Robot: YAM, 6 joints.
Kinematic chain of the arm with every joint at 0, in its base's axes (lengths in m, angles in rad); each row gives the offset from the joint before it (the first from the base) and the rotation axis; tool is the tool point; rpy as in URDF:
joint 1: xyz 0 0 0.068 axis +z
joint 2: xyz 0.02 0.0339 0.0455 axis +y
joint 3: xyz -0.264 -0.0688 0 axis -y
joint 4: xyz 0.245 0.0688 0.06 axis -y
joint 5: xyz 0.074 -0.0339 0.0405 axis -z
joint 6: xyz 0.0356 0 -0.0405 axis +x
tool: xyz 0 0 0 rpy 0 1.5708 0
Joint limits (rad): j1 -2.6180..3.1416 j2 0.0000..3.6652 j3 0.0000..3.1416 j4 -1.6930..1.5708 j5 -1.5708..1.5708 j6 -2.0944..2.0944
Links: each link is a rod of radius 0.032 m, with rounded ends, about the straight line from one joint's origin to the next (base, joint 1, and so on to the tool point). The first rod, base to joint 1, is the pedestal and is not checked.
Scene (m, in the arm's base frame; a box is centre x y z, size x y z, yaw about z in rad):
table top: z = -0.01
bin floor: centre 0.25 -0.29 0 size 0.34 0.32 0.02 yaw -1.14
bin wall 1: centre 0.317 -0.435 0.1 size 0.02 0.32 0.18 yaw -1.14
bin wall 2: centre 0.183 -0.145 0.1 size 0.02 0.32 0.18 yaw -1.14
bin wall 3: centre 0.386 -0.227 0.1 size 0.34 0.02 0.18 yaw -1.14
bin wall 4: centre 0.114 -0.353 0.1 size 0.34 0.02 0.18 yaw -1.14
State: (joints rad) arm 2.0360 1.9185 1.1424 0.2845 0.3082 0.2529
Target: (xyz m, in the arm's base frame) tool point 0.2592 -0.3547 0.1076
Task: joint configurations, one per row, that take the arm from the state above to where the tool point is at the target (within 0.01 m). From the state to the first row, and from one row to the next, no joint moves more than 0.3 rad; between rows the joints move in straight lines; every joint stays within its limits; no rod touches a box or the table.
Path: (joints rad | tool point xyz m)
1: 1.7424 1.9101 1.1649 0.2911 0.3281 0.2529 | -0.0613 0.4211 0.1932
2: 1.4487 1.9017 1.1873 0.2976 0.3481 0.2529 | 0.0642 0.4238 0.2045
3: 1.1551 1.8933 1.2098 0.3042 0.3680 0.2529 | 0.1858 0.3892 0.2160
4: 0.8615 1.8849 1.2323 0.3108 0.3880 0.2529 | 0.2925 0.3201 0.2276
5: 0.5678 1.8765 1.2548 0.3174 0.4079 0.2529 | 0.3746 0.2222 0.2394
6: 0.2742 1.8681 1.2772 0.3239 0.4279 0.2529 | 0.4245 0.1041 0.2512
7: -0.0194 1.8597 1.2997 0.3305 0.4478 0.2529 | 0.4376 -0.0239 0.2631
8: -0.3131 1.8514 1.3222 0.3371 0.4678 0.2529 | 0.4124 -0.1504 0.2751
9: -0.6067 1.8430 1.3447 0.3436 0.4877 0.2529 | 0.3512 -0.2640 0.2871
10: -0.9003 1.8346 1.3671 0.3502 0.5077 0.2529 | 0.2592 -0.3547 0.2992
11: -0.9006 1.9898 1.2826 0.3233 0.5039 0.2529 | 0.2661 -0.3635 0.2017
12: -0.9009 2.1451 1.1981 0.2965 0.5001 0.2529 | 0.2592 -0.3547 0.1076

